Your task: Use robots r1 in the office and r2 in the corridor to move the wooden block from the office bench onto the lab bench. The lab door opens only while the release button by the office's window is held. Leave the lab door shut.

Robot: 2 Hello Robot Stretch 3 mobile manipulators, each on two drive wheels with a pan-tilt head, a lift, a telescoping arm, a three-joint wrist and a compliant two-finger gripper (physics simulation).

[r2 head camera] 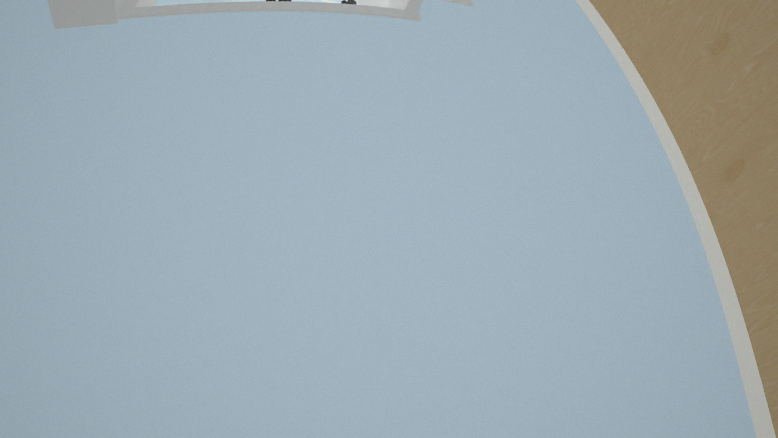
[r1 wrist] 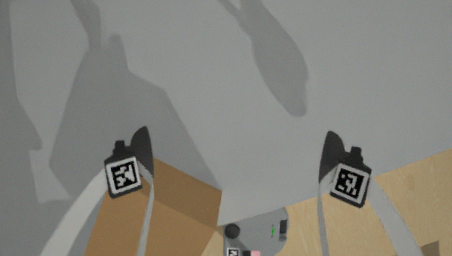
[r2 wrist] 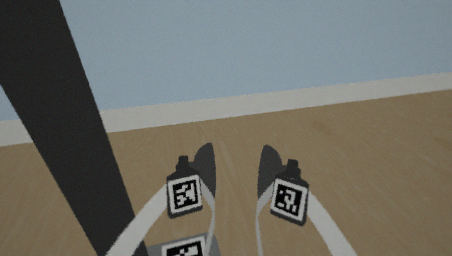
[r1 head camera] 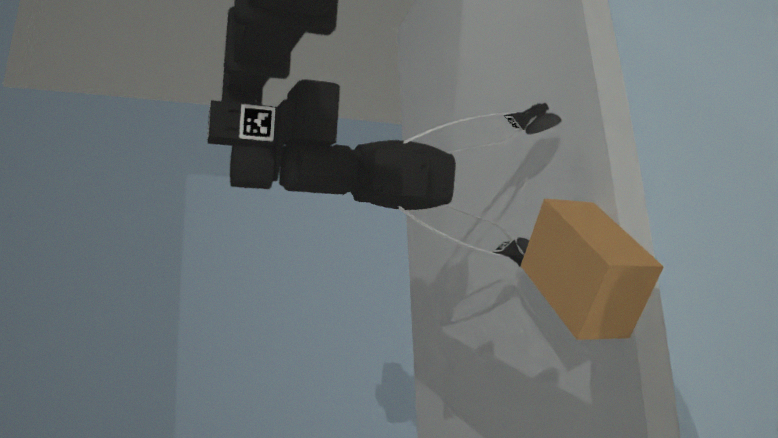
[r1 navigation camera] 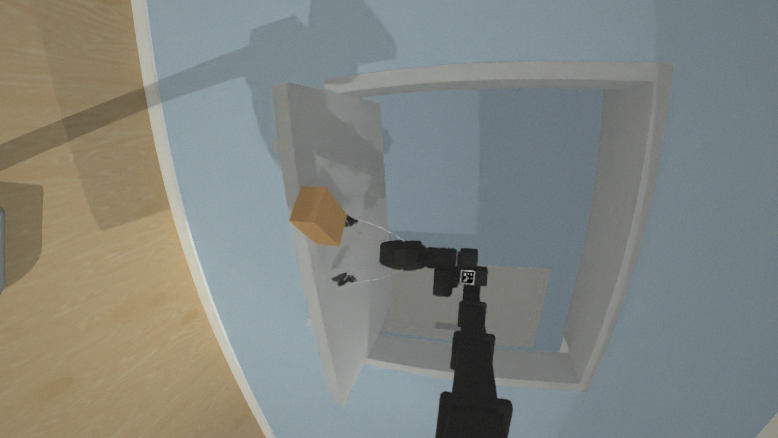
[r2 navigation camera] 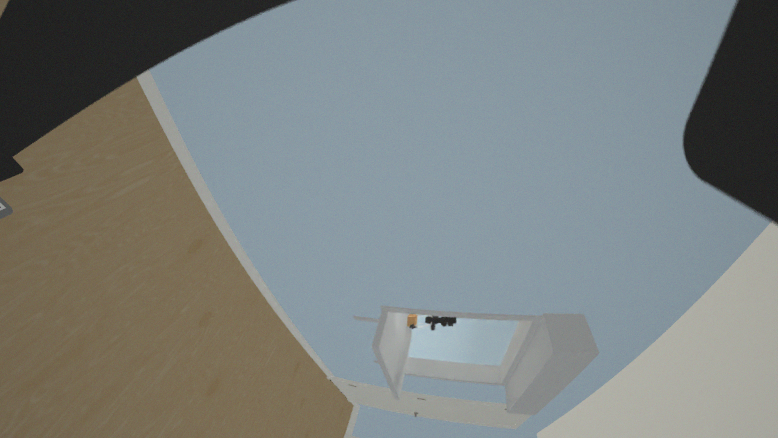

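Note:
The wooden block (r1 head camera: 587,266) (r1 navigation camera: 318,216) (r1 wrist: 185,220) (r2 navigation camera: 412,320) is an orange-brown box near the outer edge of the grey window ledge (r1 head camera: 517,54) (r1 navigation camera: 353,310) (r1 wrist: 250,165) (r2 navigation camera: 393,342). It is turned at an angle to the ledge. r1's gripper (r1 head camera: 533,183) (r1 navigation camera: 347,250) (r1 wrist: 236,145) reaches through the window and is open over the ledge. One finger is beside the block, partly hidden by it in the head view; the block is not between the fingers. r2's gripper (r2 wrist: 237,150) is open and empty, fingers a little apart, above the wooden floor. I cannot make out the release button or lab bench.
A grey robot base (r1 wrist: 260,227) stands beyond the ledge edge. The window frame (r1 navigation camera: 626,217) surrounds r1's arm (r1 navigation camera: 472,359). In r2's navigation view, a grey box-like ledge (r2 navigation camera: 566,359) juts out at the window's other side. A dark mast (r2 wrist: 70,130) crosses r2's wrist view.

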